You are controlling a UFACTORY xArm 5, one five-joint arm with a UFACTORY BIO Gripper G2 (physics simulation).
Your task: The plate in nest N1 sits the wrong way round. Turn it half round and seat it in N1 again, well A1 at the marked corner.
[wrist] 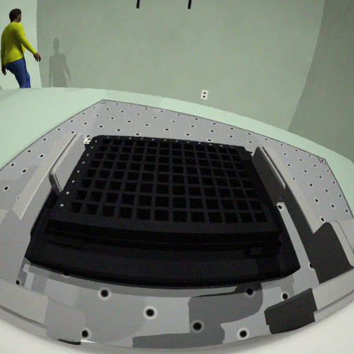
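The black well plate (pixel 167 225) lies level between the fingers, wells up. Its small white row letters run down the left edge, with H at the near end, and small marks run along the far edge. My gripper (pixel 168 174) is shut on the plate, one finger pad at its left side and one at its right. The black nest (pixel 165 267) shows under the plate, its near part sticking out towards the camera. A small white mark shows by the plate's far left corner. Whether the plate rests fully in the nest is hard to tell, dark on dark.
A grey perforated board (pixel 150 313) lies under the nest and reaches out past it on the far side. A pale green surface and wall are beyond it, with a wall socket (pixel 204 94). A person (pixel 16 45) in a yellow top stands at the far left.
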